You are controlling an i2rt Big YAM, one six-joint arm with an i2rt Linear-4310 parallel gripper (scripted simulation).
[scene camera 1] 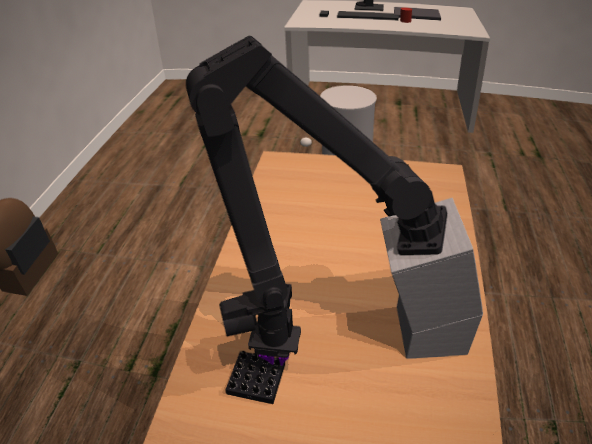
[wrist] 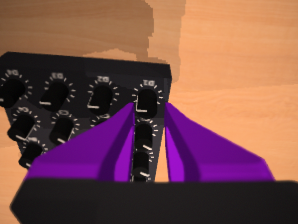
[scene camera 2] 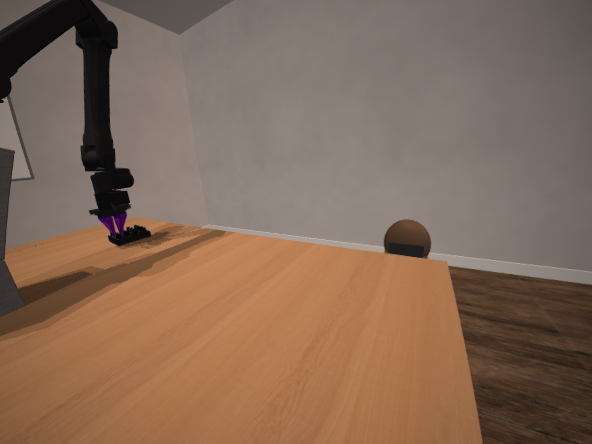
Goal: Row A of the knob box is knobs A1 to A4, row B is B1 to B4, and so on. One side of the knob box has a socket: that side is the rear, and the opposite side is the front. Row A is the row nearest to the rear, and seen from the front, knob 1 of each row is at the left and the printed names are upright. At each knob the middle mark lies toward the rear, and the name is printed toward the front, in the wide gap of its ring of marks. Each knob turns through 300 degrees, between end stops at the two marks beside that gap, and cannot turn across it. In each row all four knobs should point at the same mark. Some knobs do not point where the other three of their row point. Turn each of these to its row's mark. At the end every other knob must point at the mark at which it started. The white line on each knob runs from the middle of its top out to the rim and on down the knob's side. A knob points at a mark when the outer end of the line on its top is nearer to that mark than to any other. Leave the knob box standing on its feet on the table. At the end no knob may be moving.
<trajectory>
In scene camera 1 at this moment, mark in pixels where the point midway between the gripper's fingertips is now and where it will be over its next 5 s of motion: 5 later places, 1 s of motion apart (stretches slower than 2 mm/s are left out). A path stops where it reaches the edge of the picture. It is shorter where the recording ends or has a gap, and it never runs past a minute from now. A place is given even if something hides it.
My gripper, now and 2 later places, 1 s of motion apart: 277, 362; 279, 353; 274, 322
</trajectory>
